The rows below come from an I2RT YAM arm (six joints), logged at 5 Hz.
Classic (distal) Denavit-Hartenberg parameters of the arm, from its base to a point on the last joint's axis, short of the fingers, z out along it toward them. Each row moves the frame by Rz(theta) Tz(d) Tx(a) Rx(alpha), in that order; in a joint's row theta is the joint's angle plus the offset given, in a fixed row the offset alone. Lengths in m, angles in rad.
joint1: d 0.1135, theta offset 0, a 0.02, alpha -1.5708
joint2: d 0, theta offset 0, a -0.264, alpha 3.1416
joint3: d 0, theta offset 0.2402, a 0.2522, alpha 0
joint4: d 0, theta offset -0.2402, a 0.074, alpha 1.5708
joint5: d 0, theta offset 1.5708, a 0, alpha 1.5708
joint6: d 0.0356, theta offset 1.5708, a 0, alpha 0
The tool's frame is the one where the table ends.
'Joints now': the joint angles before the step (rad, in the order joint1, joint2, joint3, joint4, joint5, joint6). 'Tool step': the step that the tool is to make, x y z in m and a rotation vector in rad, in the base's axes. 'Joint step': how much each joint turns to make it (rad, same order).
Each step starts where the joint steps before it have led.
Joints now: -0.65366 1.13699 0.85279 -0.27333 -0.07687 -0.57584
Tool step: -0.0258 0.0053 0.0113 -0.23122 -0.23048 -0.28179
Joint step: -0.00877 -0.15955 -0.16166 0.32407 0.26704 0.06638
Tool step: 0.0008 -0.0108 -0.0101 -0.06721 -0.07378 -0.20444
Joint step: -0.00558 0.04543 -0.06052 0.19676 0.19661 0.03163
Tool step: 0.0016 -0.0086 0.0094 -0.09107 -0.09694 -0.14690
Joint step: -0.00500 0.04212 0.00040 0.17446 0.14223 0.00004
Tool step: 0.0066 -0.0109 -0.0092 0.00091 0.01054 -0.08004
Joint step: -0.00884 0.07475 0.00335 0.06569 0.07128 -0.00572
